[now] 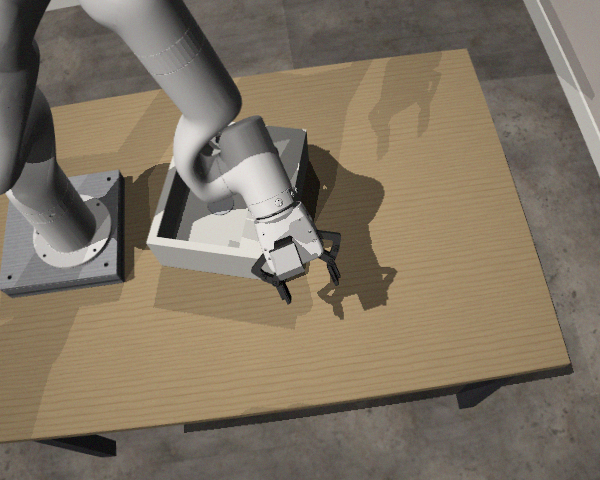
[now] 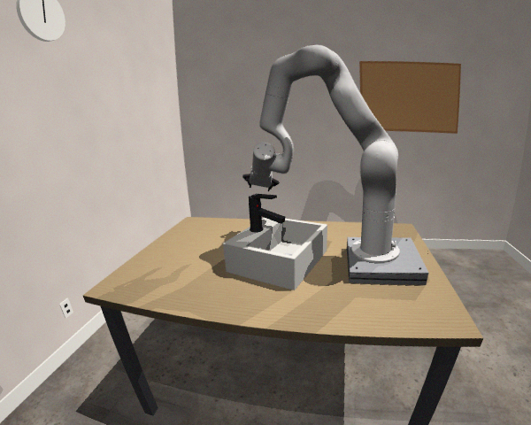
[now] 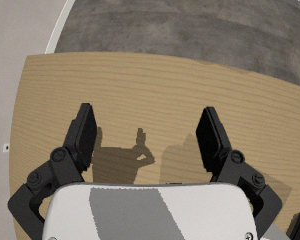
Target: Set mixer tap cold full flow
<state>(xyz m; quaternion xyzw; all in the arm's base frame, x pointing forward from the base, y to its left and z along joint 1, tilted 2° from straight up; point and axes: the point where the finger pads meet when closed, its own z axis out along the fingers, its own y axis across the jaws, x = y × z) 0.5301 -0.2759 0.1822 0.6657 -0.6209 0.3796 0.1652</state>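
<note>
Right now my hand is 10 cm past the lever, 30 cm to the right of it and 3 cm below it. Round my hand: white sink basin 17 cm behind, 31 cm to the left, 20 cm below.
</note>
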